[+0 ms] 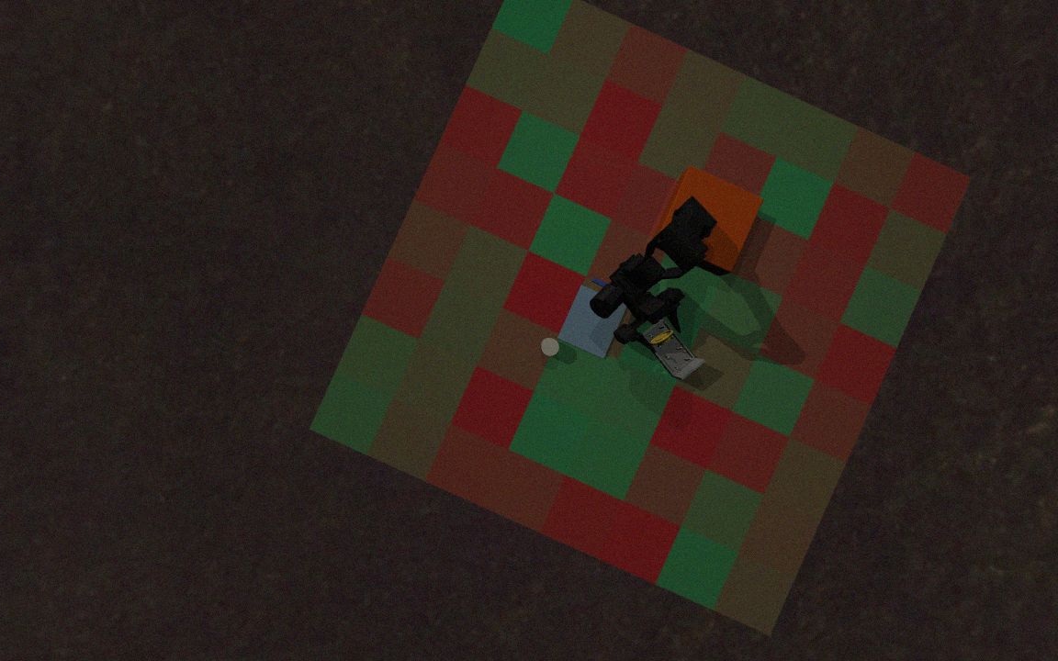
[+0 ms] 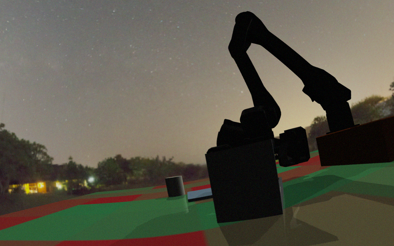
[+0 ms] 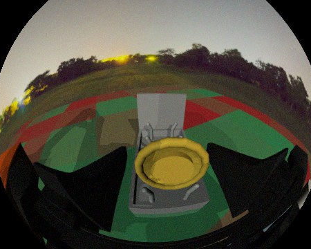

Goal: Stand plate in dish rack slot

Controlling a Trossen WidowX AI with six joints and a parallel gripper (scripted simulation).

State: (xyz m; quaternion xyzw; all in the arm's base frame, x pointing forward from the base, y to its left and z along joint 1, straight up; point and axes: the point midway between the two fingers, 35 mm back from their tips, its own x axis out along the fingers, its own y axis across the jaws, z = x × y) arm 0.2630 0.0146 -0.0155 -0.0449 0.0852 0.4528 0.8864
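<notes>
Now: gripper tip 1 cm to the left of the plate and 1 cm above it. Round my gripper tip: light blue mat 19 cm to the right, 5 cm below; then dish rack 1 cm ahead, 2 cm to the left, 3 cm below; then blue spoon 10 cm behind, 17 cm to the right, 5 cm below.
</notes>
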